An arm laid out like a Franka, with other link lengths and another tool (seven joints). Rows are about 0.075 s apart.
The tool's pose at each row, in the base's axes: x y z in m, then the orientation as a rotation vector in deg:
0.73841, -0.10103, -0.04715, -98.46, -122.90, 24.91
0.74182, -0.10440, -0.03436, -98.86, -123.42, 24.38
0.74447, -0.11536, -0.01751, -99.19, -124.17, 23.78
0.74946, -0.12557, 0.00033, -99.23, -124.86, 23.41
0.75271, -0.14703, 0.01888, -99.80, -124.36, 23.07
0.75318, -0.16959, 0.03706, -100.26, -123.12, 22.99
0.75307, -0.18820, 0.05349, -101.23, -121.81, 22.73
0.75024, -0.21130, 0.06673, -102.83, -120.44, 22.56
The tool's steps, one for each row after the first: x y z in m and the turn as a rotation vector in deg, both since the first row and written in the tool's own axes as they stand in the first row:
-0.00289, -0.00352, -0.01288, -0.70, -0.18, 0.00
-0.01271, -0.01116, -0.02889, -1.51, -0.45, -0.12
-0.02217, -0.01705, -0.04687, -2.06, -0.71, -0.37
-0.04221, -0.02718, -0.06450, -2.21, -0.39, 0.09
-0.06281, -0.03979, -0.08051, -1.82, 0.31, 0.76
-0.07958, -0.05127, -0.09476, -1.71, 0.99, 1.75
-0.10047, -0.06464, -0.10486, -1.83, 1.43, 3.17

